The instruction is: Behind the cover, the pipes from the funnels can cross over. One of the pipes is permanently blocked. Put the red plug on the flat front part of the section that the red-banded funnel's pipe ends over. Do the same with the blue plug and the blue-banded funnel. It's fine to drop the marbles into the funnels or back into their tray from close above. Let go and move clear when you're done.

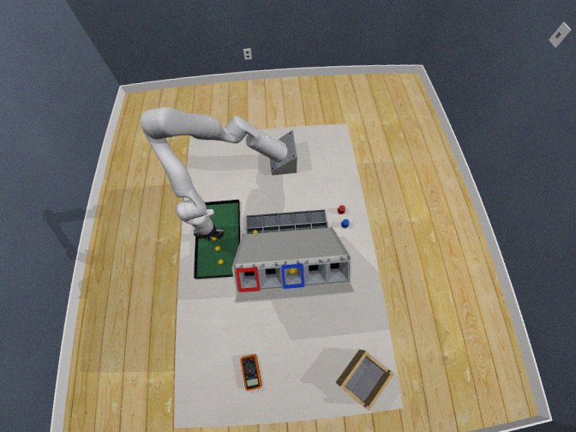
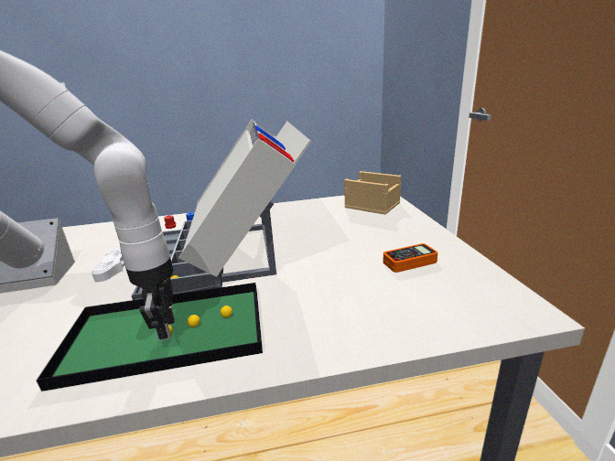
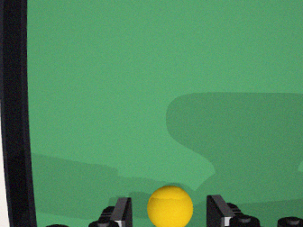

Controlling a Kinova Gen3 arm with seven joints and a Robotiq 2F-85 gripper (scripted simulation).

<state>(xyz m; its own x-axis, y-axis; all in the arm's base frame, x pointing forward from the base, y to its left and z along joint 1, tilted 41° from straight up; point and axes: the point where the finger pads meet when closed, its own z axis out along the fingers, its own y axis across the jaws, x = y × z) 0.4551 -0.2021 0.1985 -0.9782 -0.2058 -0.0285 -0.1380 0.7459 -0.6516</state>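
Now: hand 30 mm above the green tray, 20 mm to the right of it and 10 mm past it. Also, from my hand: orange multimeter: 550 mm ahead, 240 mm to the left, 20 mm below; grey cover: 360 mm to the left, 170 mm above, 60 mm ahead; wooden box: 680 mm to the left, 550 mm ahead, 20 mm above.
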